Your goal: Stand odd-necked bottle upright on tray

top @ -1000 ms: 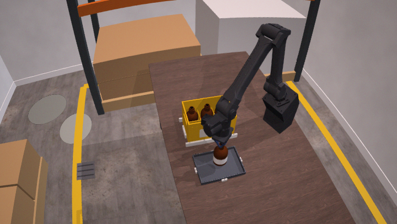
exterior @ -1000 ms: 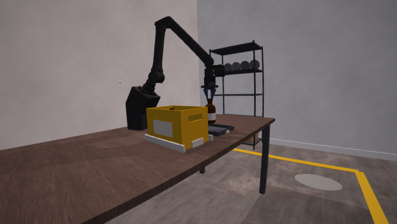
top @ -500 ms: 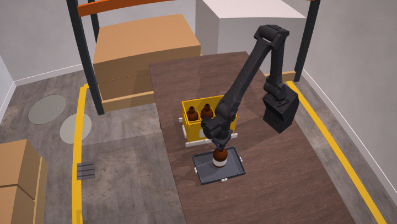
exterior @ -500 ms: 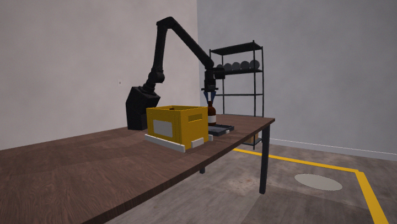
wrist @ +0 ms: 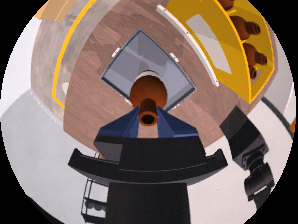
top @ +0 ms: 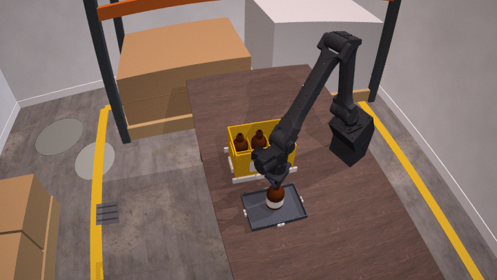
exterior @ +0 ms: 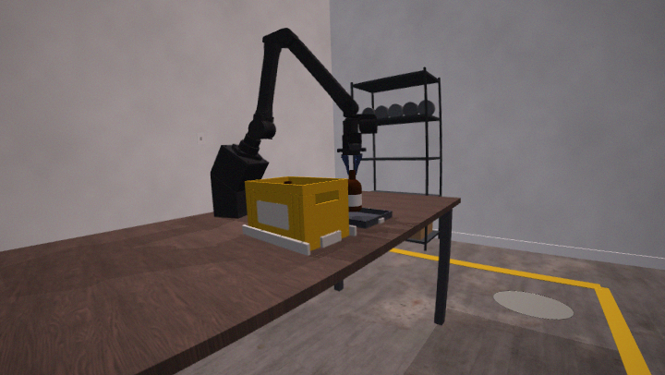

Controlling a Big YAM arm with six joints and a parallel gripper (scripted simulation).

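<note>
My gripper is now 70 mm above the glass bottle. From my hand the other things lie so: dark tray 10 mm behind, 170 mm below; then yellow crate 20 mm ahead, 270 mm to the right, 90 mm below.
</note>
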